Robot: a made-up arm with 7 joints.
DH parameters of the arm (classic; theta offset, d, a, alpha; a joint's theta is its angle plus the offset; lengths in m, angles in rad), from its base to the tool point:
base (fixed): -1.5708 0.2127 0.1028 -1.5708
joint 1: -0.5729 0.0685 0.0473 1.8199
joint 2: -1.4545 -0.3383 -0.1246 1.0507
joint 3: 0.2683 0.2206 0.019 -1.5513
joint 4: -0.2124 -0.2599 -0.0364 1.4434
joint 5: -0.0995 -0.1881 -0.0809 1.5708
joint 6: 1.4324 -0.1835 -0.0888 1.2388
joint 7: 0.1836 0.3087 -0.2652 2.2
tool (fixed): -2.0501 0.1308 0 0
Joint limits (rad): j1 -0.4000..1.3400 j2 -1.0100..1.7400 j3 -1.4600..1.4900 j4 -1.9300..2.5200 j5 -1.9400..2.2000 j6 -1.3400..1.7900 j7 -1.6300..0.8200
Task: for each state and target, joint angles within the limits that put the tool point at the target. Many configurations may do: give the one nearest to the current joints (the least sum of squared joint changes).
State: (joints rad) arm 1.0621 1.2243 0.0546 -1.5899 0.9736 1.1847 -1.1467
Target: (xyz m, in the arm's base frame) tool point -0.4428 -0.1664 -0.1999
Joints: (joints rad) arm 0.8584 1.3966 -0.1076 -1.8289 0.6087 0.7454 -1.2132
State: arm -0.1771 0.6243 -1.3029 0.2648 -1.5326 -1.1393 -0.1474
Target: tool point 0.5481 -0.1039 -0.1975
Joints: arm 0.3792 1.3536 -1.2551 0.5492 -1.5021 -0.9953 -0.3306
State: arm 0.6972 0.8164 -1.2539 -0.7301 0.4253 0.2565 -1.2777
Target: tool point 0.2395 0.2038 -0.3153
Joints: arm 1.0259 0.7485 -1.3365 -0.0930 0.9961 0.7778 -1.0072
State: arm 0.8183 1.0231 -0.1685 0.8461 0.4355 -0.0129 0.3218
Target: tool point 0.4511 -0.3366 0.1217
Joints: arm 0.0897 0.2912 -0.6736 0.7472 0.5124 0.1518 0.5619
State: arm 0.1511 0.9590 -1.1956 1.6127 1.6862 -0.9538 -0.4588
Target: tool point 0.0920 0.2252 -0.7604
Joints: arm -0.2404 1.1748 -0.9263 1.6188 1.7229 -1.0657 -0.5279
